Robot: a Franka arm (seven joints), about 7 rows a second.
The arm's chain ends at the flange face. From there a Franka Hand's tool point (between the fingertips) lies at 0.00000 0.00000 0.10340 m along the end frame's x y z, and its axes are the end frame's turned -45 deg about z.
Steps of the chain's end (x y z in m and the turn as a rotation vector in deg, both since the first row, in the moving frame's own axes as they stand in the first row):
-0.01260 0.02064 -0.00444 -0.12 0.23 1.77
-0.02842 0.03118 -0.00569 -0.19 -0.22 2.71
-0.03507 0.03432 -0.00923 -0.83 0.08 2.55
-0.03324 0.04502 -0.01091 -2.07 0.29 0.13
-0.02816 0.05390 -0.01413 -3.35 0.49 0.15
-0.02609 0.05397 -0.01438 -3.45 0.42 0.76
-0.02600 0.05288 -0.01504 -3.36 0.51 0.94
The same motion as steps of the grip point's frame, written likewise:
-0.02337 0.00613 -0.00444 -0.25 0.08 1.77
-0.04267 0.00190 -0.00569 0.02 -0.29 2.71
-0.05005 0.00061 -0.00924 -0.64 -0.53 2.55
-0.05761 0.01134 -0.01098 -1.67 -1.26 0.13
-0.06168 0.02309 -0.01431 -2.72 -2.02 0.15
-0.06051 0.02462 -0.01457 -2.74 -2.14 0.76
-0.05945 0.02391 -0.01522 -2.74 -2.02 0.94

